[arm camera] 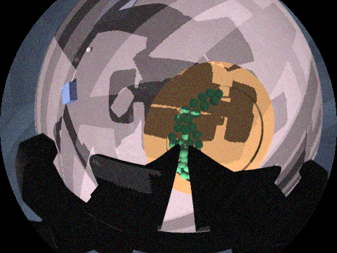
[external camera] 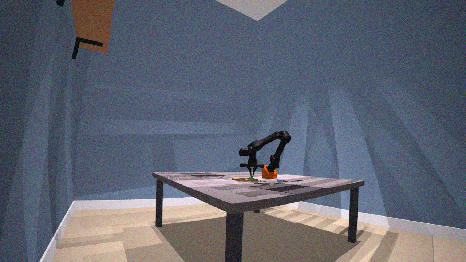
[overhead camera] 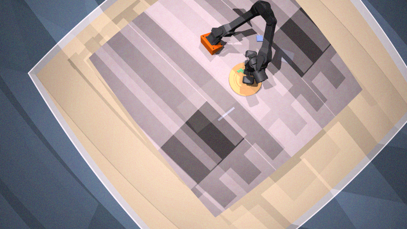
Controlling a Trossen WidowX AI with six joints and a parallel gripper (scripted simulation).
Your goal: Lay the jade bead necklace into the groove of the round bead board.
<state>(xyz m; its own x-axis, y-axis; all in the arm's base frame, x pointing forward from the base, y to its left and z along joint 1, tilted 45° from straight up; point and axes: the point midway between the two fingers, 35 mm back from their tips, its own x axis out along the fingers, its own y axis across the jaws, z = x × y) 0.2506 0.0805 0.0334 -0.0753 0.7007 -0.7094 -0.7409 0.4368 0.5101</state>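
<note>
Now: the round tan bead board 40 mm ahead of my gripper tip, 30 mm to the right of it and 20 mm below it. The rest, counted from my gripper tip: white strip 250 mm to the right, 140 mm ahead, 20 mm below; then pale square sheet 270 mm to the left, 60 mm ahead, 20 mm below; then blue cube 190 mm to the left, 120 mm behind, 20 mm below.
</note>
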